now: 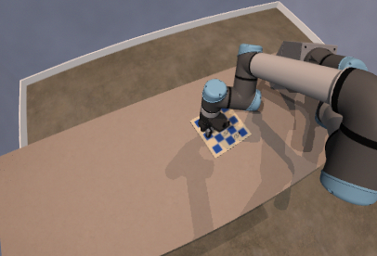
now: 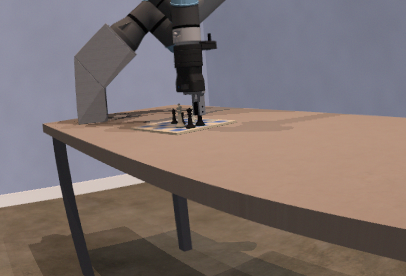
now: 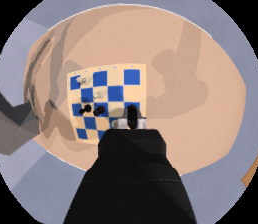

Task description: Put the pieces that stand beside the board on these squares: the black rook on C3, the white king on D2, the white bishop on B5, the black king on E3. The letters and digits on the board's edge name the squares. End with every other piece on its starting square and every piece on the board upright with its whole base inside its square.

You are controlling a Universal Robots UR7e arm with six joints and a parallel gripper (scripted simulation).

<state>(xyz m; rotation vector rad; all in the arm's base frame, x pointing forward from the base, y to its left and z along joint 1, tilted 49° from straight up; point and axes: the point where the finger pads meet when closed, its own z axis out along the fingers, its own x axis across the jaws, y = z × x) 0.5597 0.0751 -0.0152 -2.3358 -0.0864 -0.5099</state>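
The black king lies 1 cm below my hand. From my hand the other things lie so: white king 4 cm to the right, 3 cm behind, 2 cm below; chessboard 7 cm behind, 5 cm below, 2 cm to the right; white bishop 13 cm behind, 5 cm to the left, 2 cm below.
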